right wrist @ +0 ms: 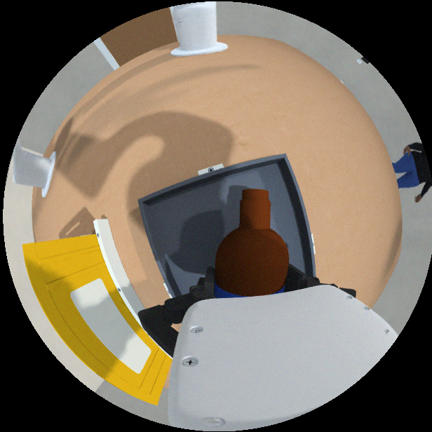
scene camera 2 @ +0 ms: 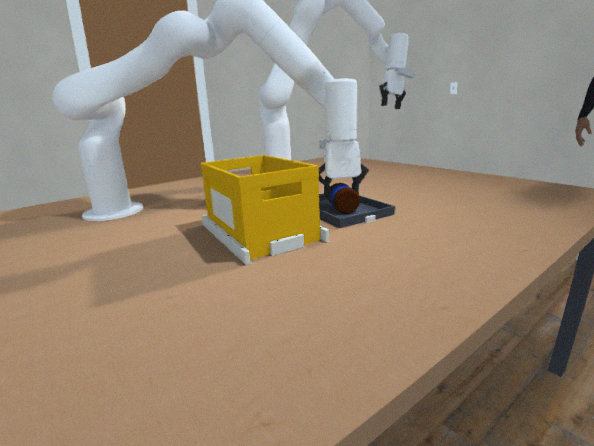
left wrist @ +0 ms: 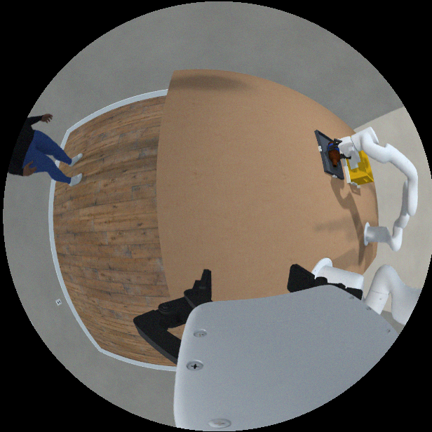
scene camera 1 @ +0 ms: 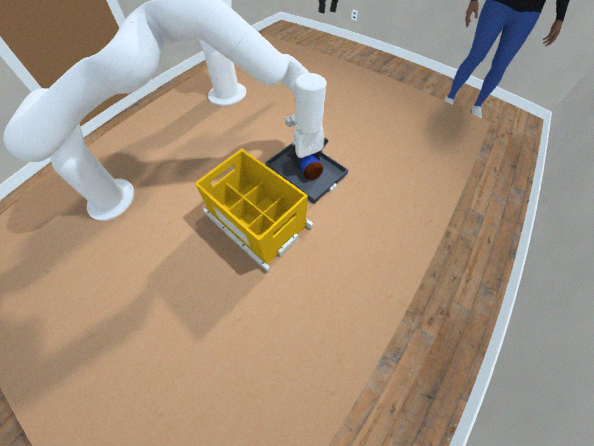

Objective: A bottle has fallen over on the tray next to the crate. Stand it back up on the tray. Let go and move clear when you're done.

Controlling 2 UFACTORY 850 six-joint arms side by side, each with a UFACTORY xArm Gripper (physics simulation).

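The brown bottle with a blue band [scene camera 1: 313,170] [scene camera 2: 346,200] [left wrist: 334,156] [right wrist: 251,260] lies on its side on the dark tray [scene camera 1: 334,179] [scene camera 2: 384,211] [left wrist: 321,145] [right wrist: 175,188]. Its base faces the viewer in both scene views; its neck points up the picture in the right wrist view. My right gripper [scene camera 2: 342,192] [right wrist: 249,278] points straight down, shut on the bottle around the blue band; the housing hides its fingertips in scene camera 1. My left gripper [scene camera 1: 327,9] [scene camera 2: 391,105] [left wrist: 252,280] is open and empty, high above the table and far behind the tray.
The yellow crate [scene camera 1: 282,242] [scene camera 2: 280,215] [left wrist: 367,176] [right wrist: 65,295] stands close beside the tray, to its left in the scene views, with white strips along its foot. Its compartments hold no bottles. A person [scene camera 1: 505,50] [left wrist: 42,150] stands beyond the table.
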